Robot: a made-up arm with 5 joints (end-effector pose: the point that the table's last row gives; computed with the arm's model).
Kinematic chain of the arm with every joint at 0, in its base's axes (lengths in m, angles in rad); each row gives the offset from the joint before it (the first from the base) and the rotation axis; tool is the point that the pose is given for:
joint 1: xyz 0 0 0.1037 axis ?
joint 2: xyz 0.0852 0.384 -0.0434 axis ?
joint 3: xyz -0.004 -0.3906 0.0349 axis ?
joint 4: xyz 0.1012 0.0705 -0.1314 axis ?
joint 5: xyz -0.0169 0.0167 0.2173 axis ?
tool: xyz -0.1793 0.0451 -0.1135
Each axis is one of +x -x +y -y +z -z.
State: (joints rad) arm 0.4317 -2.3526 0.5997 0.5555 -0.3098
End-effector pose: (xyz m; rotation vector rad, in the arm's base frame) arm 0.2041 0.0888 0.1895 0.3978 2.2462 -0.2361
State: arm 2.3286 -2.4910 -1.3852 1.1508 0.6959
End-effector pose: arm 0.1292 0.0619 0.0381 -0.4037 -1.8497 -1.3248
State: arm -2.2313 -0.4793 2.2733 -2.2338 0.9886
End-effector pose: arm 0.0488 0.2294 0.0529 -1.6214 1.1453 -0.3176
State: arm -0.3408 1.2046 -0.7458 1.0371 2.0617
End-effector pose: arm 0.1133 -0.0920 0.0433 -1.7944 -1.3414 0.0974
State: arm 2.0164 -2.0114 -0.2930 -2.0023 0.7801
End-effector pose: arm -0.2505 -0.0909 0.2278 0.1398 -0.3390 0.9272
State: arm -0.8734 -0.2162 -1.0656 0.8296 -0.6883
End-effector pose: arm 0.2982 0.1609 0.1519 0.3887 -1.4085 -1.7254
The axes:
joint 1: +y
joint 2: -y
joint 3: +z
joint 4: -y
joint 5: +z

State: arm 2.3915 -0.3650 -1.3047 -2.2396 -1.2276
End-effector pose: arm -0.4307 -0.1323 0.0842 0.8433 -0.6311 0.2387
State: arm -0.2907 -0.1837 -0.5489 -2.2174 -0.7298
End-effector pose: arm 0.4392 0.0646 0.0604 -0.1679 2.1985 -0.6814
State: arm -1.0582 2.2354 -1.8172 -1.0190 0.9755
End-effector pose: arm 0.1578 -0.1030 0.0779 0.9876 -2.4786 1.5660
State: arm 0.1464 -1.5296 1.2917 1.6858 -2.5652
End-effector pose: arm 0.1421 0.0147 0.1933 0.4955 1.6323 -2.2367
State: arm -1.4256 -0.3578 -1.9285 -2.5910 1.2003
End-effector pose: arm 0.0858 -0.2289 -0.0120 2.4251 -0.3425 1.1229
